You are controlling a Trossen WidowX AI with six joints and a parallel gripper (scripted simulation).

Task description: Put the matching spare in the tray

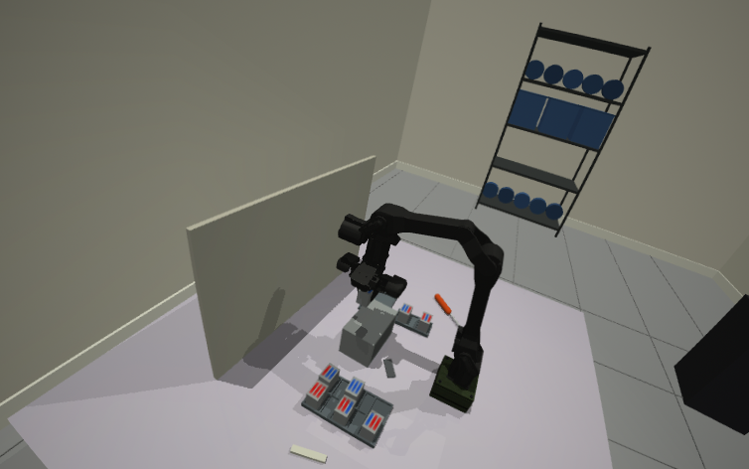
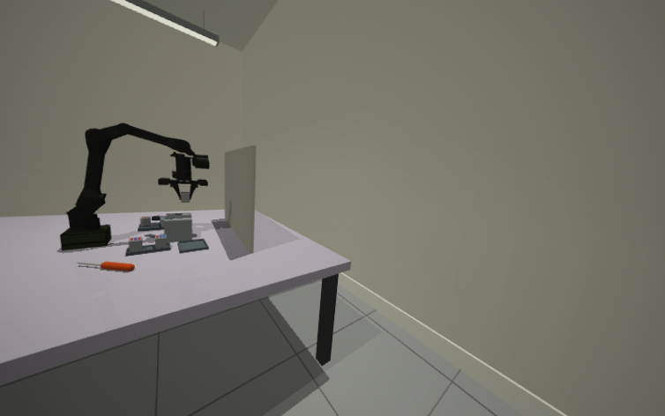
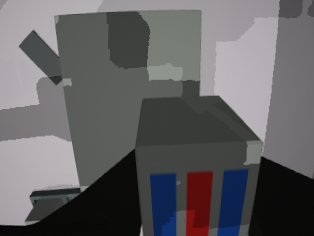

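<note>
The tray is 40 mm ahead of my gripper tip, 180 mm to the right of it and 180 mm below it. Also, from my gripper tip: grey spare: 20 mm above; then small dark piece: 130 mm behind, 20 mm to the left, 180 mm below; then grey mounted unit: 30 mm behind, 10 mm to the right, 130 mm below.
</note>
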